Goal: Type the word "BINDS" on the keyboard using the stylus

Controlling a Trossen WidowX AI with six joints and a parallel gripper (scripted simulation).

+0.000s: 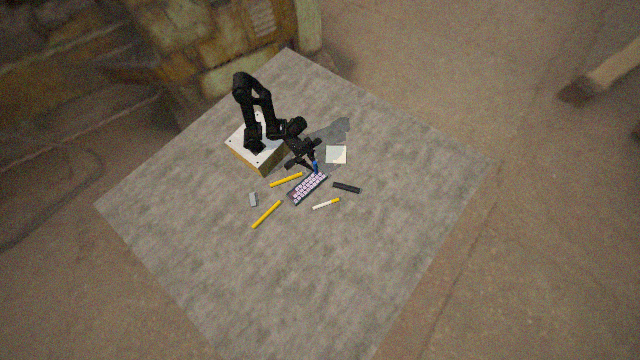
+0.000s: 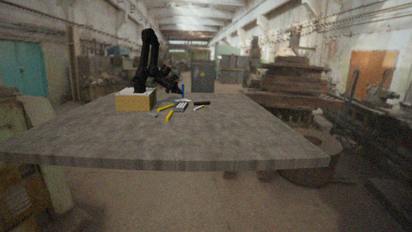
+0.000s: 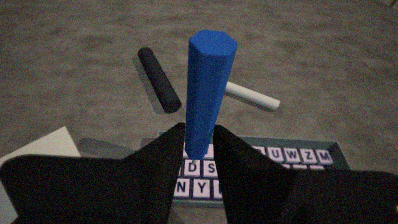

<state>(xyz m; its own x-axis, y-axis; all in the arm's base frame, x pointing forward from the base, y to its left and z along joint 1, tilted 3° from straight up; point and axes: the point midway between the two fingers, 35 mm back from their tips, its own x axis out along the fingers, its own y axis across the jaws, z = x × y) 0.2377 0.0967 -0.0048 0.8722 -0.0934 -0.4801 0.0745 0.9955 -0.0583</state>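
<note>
The white-and-yellow stick lies 120 mm ahead of my gripper tip, 60 mm to the right of it and 80 mm below it. Round my gripper tip: blue stylus: 20 mm below; then black rod: 130 mm ahead, 50 mm to the left, 80 mm below; then white sheet: 10 mm behind, 150 mm to the left, 80 mm below.
</note>
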